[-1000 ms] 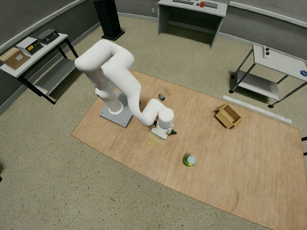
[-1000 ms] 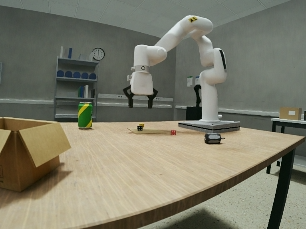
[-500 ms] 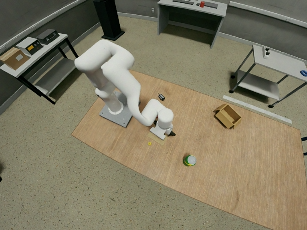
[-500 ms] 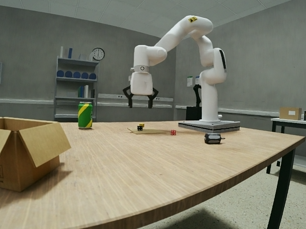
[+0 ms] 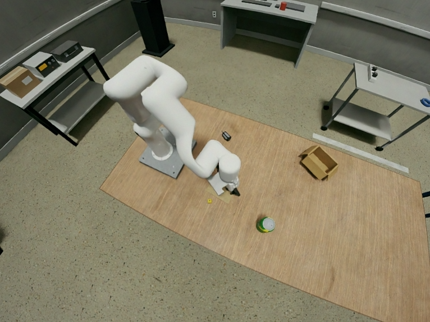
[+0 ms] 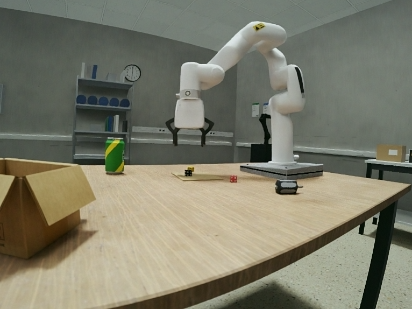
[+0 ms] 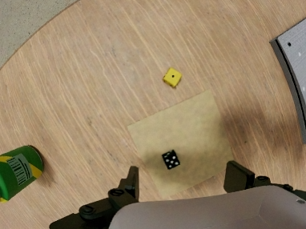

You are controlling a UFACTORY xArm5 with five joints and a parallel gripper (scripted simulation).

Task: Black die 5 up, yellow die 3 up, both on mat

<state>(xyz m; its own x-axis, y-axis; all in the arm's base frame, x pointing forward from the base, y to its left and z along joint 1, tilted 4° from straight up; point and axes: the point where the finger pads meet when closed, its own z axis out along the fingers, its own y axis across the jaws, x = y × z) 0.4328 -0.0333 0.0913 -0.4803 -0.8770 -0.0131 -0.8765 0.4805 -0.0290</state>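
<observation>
The yellow die is 100 mm below my hand, 90 mm to the right of it and 50 mm behind it. From my hand the other things lie so: black die (100 mm below, 10 mm to the left, 10 mm ahead); then tan mat (110 mm below, 20 mm to the left, 20 mm behind); then red die (130 mm to the left, 100 mm below, 100 mm behind).
</observation>
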